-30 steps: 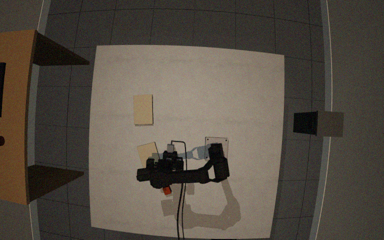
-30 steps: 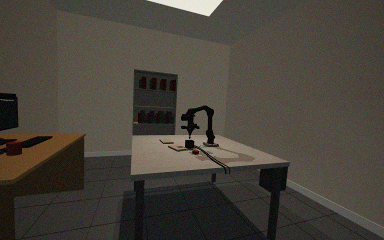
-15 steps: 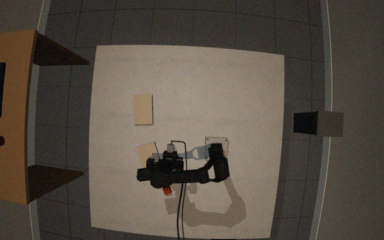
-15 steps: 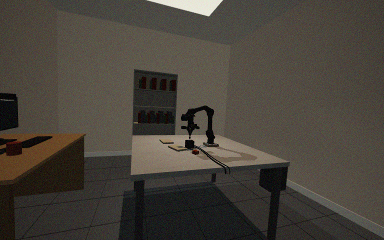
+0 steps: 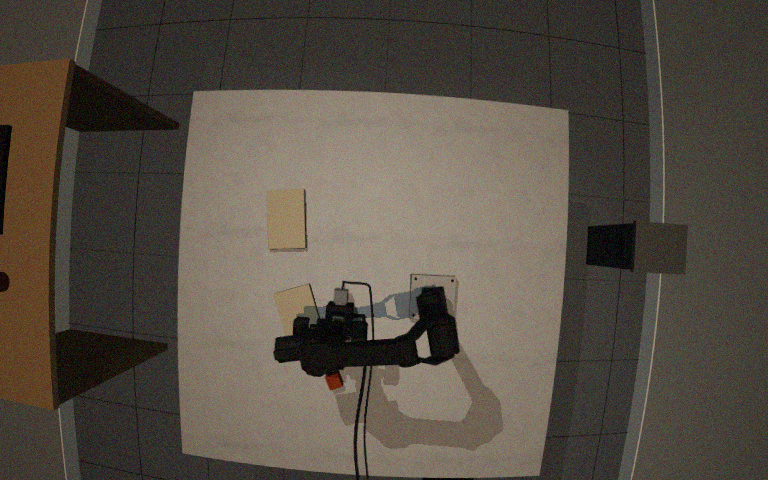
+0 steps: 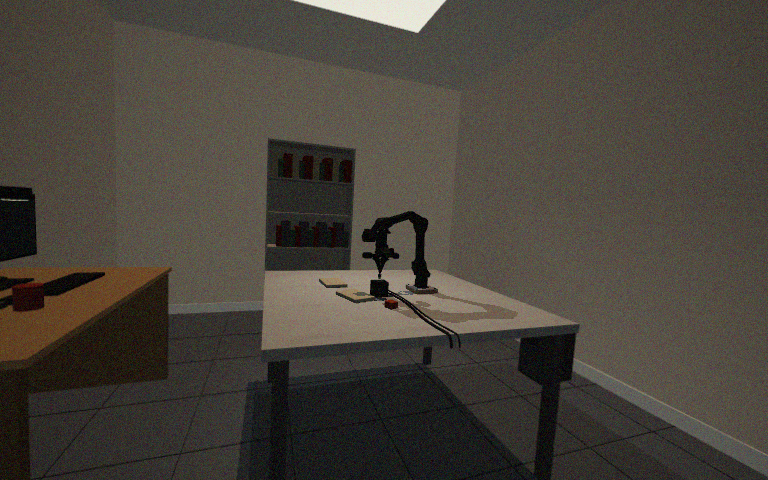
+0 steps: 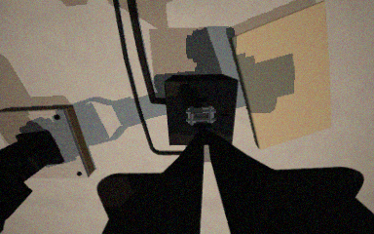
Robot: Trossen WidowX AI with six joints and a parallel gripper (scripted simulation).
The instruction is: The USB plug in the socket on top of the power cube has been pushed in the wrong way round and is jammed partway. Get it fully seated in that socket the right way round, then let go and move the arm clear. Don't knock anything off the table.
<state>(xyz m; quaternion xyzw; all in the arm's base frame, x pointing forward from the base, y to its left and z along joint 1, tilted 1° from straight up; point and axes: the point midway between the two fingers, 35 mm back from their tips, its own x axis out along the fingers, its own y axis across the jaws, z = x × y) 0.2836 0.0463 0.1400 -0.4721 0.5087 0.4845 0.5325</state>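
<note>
My gripper tip is 60 mm above the metal socket. Round my gripper tip: small red block (30 mm ahead, 220 mm to the left, 110 mm below).
</note>
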